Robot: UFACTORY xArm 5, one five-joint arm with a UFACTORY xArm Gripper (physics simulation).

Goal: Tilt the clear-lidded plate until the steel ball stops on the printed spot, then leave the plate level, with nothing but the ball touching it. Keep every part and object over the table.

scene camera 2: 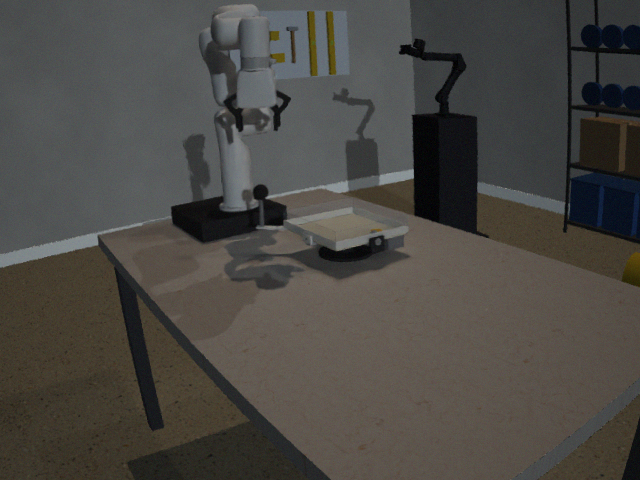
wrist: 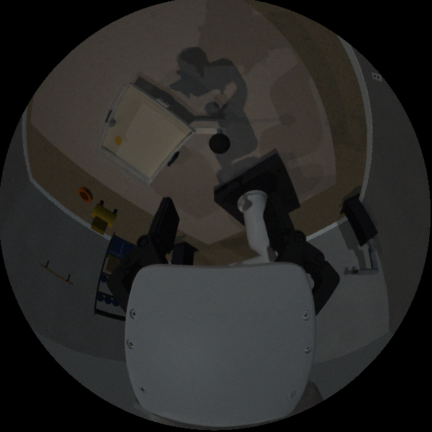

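The clear-lidded plate has white walls and a cream floor, and stands on a round black base. It looks near level; a slight tilt is hard to judge. The orange printed spot lies near one wall. In the wrist view, the grey steel ball appears beside the spot, close to the wall, apart from it; I cannot make it out in the scene view. A black knob stands on a post joined to the plate's side arm. My gripper is open, empty and above the knob, touching nothing.
My arm's black base block stands close behind the knob, at the back of the table. The left table edge runs toward the front. Off the table stand a black pedestal with another arm and a shelf rack.
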